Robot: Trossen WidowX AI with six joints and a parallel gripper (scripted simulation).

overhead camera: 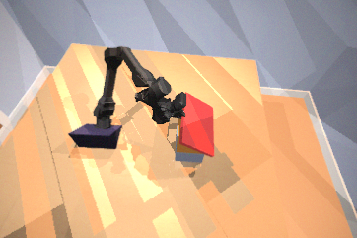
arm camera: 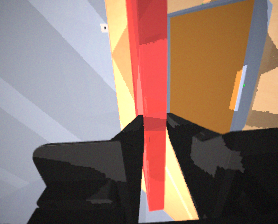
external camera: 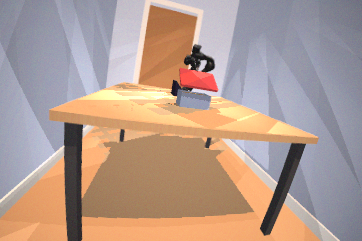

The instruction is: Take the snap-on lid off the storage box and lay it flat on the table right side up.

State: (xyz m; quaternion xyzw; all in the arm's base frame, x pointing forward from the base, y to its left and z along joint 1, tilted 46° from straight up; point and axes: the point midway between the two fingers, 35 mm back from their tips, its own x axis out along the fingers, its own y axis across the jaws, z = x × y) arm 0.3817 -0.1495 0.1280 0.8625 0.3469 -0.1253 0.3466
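My gripper tip is now 70 mm short of the lid and 40 mm above it. Round my gripper tip: storage box 40 mm ahead, 190 mm below.
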